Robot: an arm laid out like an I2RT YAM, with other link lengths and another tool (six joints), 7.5 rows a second.
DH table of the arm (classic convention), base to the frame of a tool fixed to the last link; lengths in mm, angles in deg. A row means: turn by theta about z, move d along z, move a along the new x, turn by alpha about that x. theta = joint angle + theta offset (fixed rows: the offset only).
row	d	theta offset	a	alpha
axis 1	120.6	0.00	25.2	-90.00
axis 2	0.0	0.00	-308.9	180.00
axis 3	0.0	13.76	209.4	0.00
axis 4	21.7	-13.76	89.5	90.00
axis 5	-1.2	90.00	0.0	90.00
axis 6	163.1	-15.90	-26.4	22.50
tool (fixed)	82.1	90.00	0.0	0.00
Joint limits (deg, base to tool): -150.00..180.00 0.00..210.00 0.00..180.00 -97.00..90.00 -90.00..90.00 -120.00..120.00
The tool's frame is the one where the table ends.
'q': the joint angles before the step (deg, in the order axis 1, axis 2, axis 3, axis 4, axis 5, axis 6). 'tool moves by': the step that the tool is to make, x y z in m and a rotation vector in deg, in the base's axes. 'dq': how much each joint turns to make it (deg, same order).
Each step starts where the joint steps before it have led.
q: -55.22, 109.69, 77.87, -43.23, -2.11, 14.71
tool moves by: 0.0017, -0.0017, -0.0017, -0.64, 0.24, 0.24
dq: 0.36, 0.18, -0.35, 0.91, 0.57, -0.03
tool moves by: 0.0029, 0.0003, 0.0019, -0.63, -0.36, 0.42
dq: 0.34, -0.43, -0.53, 0.82, 0.05, -0.09
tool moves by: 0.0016, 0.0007, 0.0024, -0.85, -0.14, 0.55
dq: 0.37, -0.68, -0.75, 0.84, 0.31, -0.28
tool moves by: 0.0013, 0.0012, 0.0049, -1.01, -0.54, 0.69
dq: 0.19, -1.18, -1.04, 0.99, 0.00, -0.53
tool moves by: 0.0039, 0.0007, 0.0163, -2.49, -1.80, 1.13
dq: 0.25, -2.92, -1.63, 1.76, -0.28, -0.83
